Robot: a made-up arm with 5 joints.
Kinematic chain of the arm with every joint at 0, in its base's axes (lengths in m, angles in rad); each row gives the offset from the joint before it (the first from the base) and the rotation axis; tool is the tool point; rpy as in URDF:
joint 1: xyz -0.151 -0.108 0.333 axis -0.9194 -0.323 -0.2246
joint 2: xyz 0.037 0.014 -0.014 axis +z
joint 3: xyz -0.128 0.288 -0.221 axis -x
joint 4: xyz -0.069 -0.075 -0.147 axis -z
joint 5: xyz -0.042 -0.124 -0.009 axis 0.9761 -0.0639 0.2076
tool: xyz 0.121 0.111 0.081 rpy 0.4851 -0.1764 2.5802
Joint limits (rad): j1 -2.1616..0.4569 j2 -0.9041..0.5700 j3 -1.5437..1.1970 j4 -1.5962..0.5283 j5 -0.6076..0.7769
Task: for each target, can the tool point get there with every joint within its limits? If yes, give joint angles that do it. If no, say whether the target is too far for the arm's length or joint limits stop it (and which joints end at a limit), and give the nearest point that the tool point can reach.
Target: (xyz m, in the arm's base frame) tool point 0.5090 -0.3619 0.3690
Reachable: no: joint limits stop it (at a limit: joint 1, joint 2, joint 3, joint 5) | nearest point 0.0779 0.0297 0.1086 | short by 0.638 m
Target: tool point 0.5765 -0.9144 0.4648
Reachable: no: too far | nearest point -0.0833 -0.1554 0.6312 | short by 1.019 m
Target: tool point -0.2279 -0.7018 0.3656
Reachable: no: joint limits stop it (at a limit: joint 1, joint 3, joint 4, joint 5) | nearest point -0.3230 -0.2579 0.4751 | short by 0.467 m
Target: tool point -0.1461 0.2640 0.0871
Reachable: yes | joints -0.3078 -0.5502 0.1819 -0.6350 -0.2724
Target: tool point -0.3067 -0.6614 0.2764
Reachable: no: joint limits stop it (at a limit: joint 1, joint 2, joint 3, joint 4, joint 5) | nearest point -0.3474 -0.2514 0.4362 | short by 0.442 m
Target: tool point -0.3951 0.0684 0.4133
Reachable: yes | joints -1.2979 0.4453 0.6817 -0.2783 0.1303
